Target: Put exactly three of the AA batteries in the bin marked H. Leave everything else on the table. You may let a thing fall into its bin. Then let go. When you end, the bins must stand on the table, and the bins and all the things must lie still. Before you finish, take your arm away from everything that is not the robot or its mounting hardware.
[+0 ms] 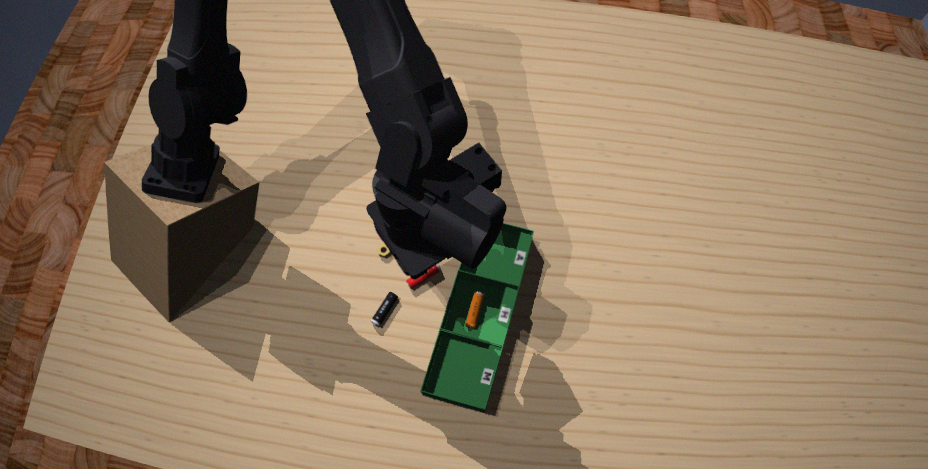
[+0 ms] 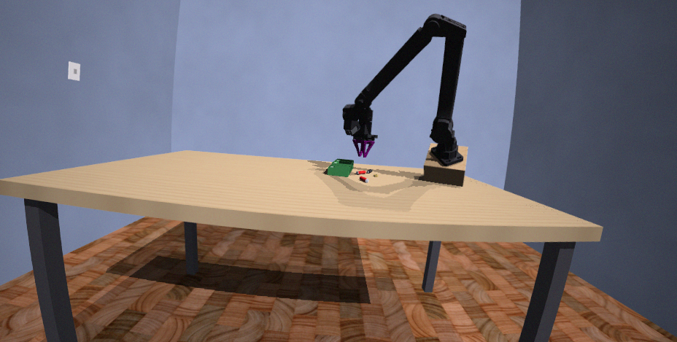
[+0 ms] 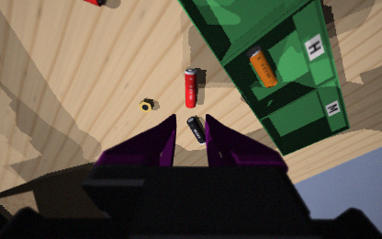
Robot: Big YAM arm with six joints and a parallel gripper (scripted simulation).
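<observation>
Right now the green bin is 8 cm ahead of my hand, 6 cm below it and 5 cm to the right of it. The rest, counted from my hand: black AA battery 8 cm below, 5 cm to the right, 5 cm behind; then orange AA battery 7 cm below, 7 cm ahead, 5 cm to the right; then yellow nut 8 cm below, 6 cm behind, 3 cm to the left.
</observation>
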